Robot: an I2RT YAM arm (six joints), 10 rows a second.
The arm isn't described. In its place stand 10 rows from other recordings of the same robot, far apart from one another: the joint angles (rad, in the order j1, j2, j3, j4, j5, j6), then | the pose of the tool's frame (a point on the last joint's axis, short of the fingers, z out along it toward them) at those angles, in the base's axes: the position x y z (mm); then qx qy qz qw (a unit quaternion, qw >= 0).
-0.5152, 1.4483, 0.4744, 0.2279, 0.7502, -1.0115 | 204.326 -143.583 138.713 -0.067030 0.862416 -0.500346 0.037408
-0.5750, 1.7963, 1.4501, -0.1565, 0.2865, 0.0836 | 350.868 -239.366 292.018 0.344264 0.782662 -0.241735 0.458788
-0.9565, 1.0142, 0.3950, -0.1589, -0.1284, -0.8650 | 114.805 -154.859 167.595 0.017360 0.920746 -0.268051 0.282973
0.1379, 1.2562, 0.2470, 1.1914, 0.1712, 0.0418 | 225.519 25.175 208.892 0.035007 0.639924 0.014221 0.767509
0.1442, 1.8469, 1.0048, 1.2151, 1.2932, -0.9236 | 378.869 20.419 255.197 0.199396 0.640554 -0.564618 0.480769
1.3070, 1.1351, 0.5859, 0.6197, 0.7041, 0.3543 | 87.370 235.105 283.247 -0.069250 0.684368 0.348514 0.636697
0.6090, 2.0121, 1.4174, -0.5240, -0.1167, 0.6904 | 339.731 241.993 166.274 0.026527 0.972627 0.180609 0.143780
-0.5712, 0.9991, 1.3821, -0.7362, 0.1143, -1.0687 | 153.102 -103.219 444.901 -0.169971 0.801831 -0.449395 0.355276
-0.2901, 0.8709, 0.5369, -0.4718, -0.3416, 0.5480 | 171.630 -38.789 214.225 0.314045 0.860946 0.203676 0.344477
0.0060, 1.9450, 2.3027, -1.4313, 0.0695, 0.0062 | 377.227 -0.209 404.959 0.008645 0.968672 -0.032174 0.246098
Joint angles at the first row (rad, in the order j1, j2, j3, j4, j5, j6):
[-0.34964 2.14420 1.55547 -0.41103 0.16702 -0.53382]
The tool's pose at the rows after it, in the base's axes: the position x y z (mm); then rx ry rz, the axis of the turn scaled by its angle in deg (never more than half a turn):
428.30, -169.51, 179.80, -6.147, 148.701, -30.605
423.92, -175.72, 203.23, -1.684, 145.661, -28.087
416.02, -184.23, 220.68, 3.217, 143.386, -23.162
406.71, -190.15, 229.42, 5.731, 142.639, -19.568
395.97, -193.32, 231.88, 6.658, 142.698, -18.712
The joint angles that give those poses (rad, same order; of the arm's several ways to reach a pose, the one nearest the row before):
[-0.36454 2.11009 1.58412 -0.42940 0.16002 -0.49813]
[-0.38370 2.06809 1.60465 -0.44834 0.11953 -0.44775]
[-0.41288 2.03255 1.61669 -0.47348 0.05119 -0.38617]
[-0.43736 2.00329 1.60924 -0.49511 -0.00023 -0.35696]
[-0.45559 1.97086 1.57401 -0.49679 -0.01751 -0.35618]

